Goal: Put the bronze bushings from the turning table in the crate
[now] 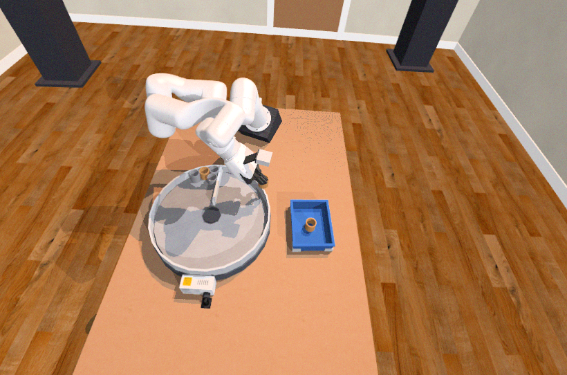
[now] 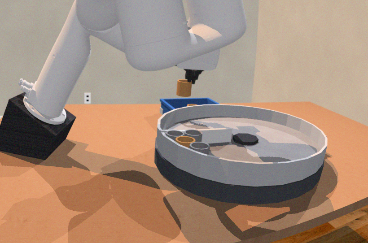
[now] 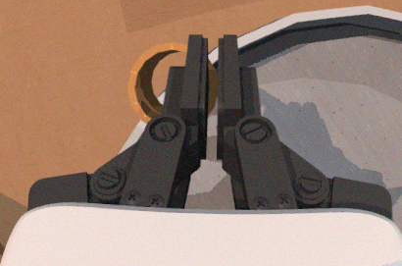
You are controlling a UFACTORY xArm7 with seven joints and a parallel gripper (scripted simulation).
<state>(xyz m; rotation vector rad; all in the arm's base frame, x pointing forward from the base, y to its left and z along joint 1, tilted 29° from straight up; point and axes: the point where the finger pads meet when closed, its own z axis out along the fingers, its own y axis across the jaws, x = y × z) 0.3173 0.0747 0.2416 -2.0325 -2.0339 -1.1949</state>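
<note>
The blue crate lies 90 mm ahead of my hand, 190 mm to the left of it and 150 mm below it. Round my hand: grey turning table 80 mm ahead, 180 mm to the right, 130 mm below.
</note>
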